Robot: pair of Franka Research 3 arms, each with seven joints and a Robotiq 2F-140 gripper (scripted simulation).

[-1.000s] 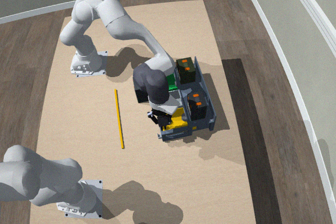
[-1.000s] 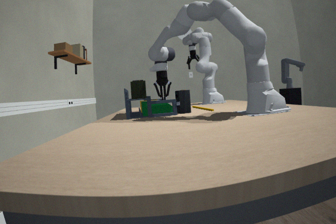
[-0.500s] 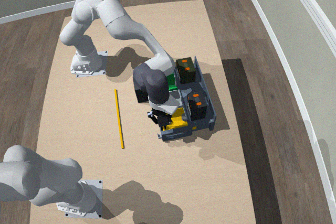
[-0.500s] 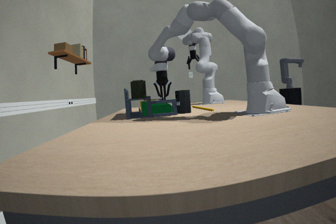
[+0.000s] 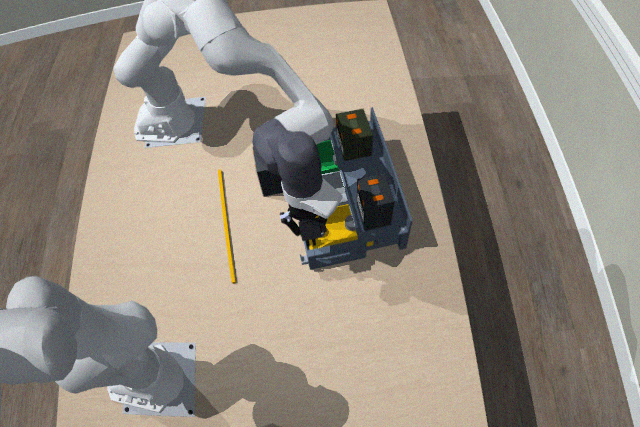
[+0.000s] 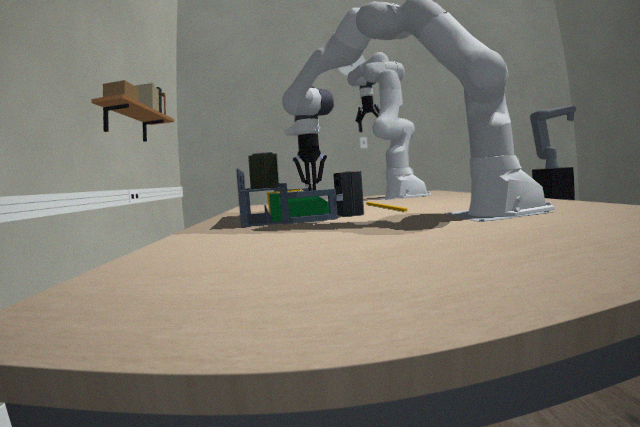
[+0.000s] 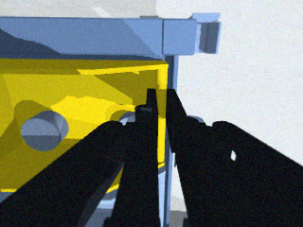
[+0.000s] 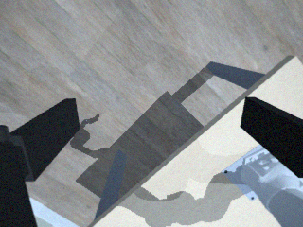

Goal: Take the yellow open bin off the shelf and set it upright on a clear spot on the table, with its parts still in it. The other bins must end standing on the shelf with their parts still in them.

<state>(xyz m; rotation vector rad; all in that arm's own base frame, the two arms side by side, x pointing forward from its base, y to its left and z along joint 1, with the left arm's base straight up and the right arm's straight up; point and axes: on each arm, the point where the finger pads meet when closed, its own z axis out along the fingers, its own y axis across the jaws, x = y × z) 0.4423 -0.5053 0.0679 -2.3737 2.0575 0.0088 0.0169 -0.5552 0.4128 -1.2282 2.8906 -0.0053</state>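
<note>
Now: left hand 8 cm short of the yellow bin, 2 cm to the right of it and 2 cm above it. From my left hand the other things lie so: green bin: 5 cm ahead, 24 cm to the left, 2 cm below; then blue-grey shelf: 9 cm ahead, 14 cm to the left; then grey bin: 6 cm ahead, 13 cm to the left, 2 cm below.
</note>
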